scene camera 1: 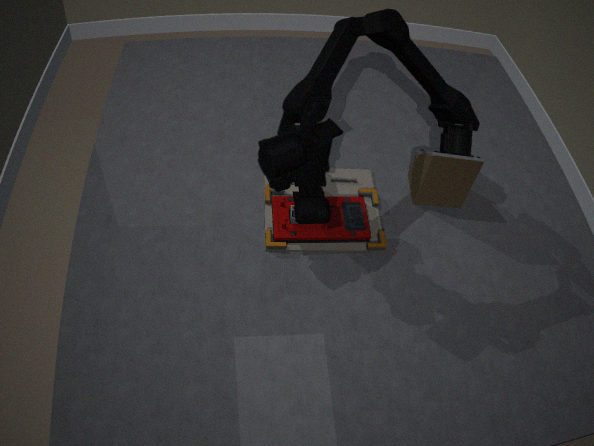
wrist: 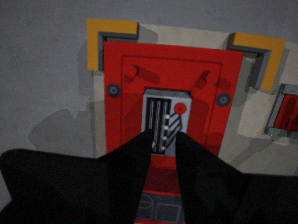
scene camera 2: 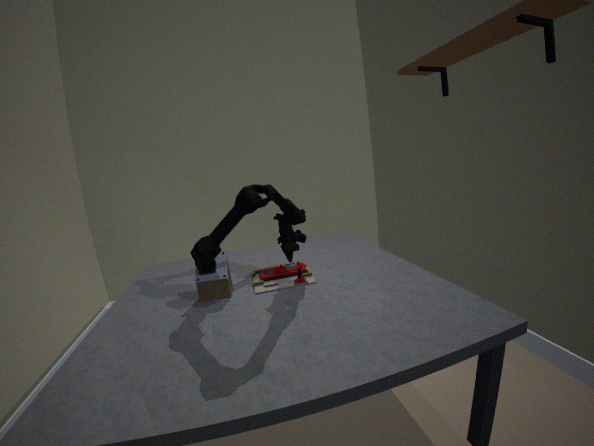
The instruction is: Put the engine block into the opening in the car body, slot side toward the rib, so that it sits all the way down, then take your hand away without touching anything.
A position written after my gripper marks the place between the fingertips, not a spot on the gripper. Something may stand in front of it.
Observation:
I see my gripper [scene camera 1: 303, 207], an engine block [wrist: 165, 111] and a red car body [wrist: 209, 76].
My gripper is seen too in the wrist view [wrist: 164, 136].

